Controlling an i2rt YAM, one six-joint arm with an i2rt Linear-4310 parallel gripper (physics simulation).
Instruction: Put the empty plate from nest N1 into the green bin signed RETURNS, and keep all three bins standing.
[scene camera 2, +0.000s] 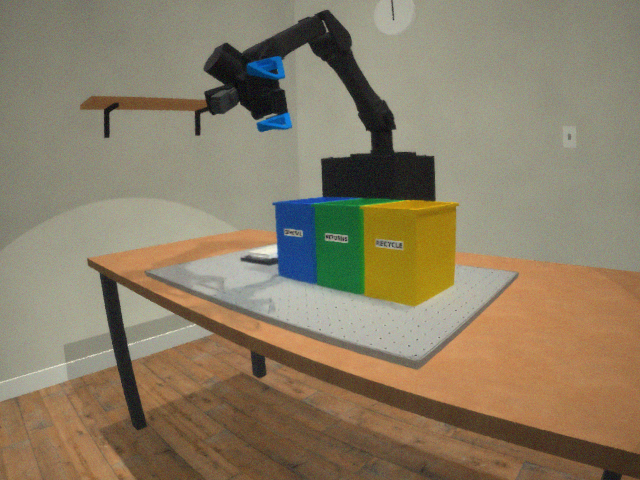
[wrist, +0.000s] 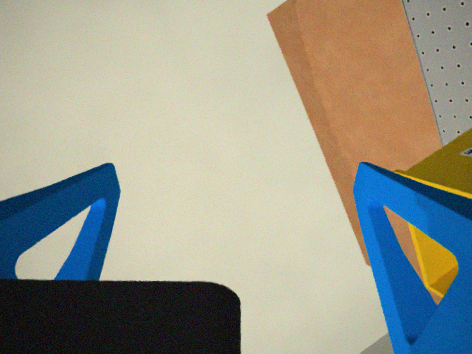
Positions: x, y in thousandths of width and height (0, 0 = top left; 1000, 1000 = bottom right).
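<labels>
Green bin: out of frame in the wrist view; visible in scene camera 2 (530, 470). Blue bin: out of frame in the wrist view; visible in scene camera 2 (462, 459). My gripper: visible in the wrist view (501, 499) and scene camera 2 (446, 216).
</labels>
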